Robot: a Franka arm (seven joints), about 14 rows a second.
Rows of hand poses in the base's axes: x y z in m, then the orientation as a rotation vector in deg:
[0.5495 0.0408 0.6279 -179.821 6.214 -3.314]
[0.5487 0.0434 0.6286 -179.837 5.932 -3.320]
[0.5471 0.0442 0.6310 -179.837 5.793 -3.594]
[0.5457 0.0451 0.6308 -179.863 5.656 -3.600]
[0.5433 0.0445 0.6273 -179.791 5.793 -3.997]
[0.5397 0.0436 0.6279 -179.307 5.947 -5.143]
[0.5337 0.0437 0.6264 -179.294 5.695 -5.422]
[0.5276 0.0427 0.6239 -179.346 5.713 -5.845]
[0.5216 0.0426 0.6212 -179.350 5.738 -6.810]
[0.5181 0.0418 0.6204 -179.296 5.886 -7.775]
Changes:
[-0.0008 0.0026 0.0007 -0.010 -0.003 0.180]
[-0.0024 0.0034 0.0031 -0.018 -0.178 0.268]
[-0.0038 0.0043 0.0029 -0.042 -0.181 0.355]
[-0.0062 0.0037 -0.0006 0.010 -0.436 0.268]
[-0.0098 0.0028 0.0000 0.436 -1.190 0.167]
[-0.0158 0.0029 -0.0015 0.440 -1.368 0.328]
[-0.0219 0.0019 -0.0040 0.365 -1.635 0.316]
[-0.0279 0.0018 -0.0067 0.305 -2.248 0.300]
[-0.0314 0.0010 -0.0075 0.295 -2.865 0.204]

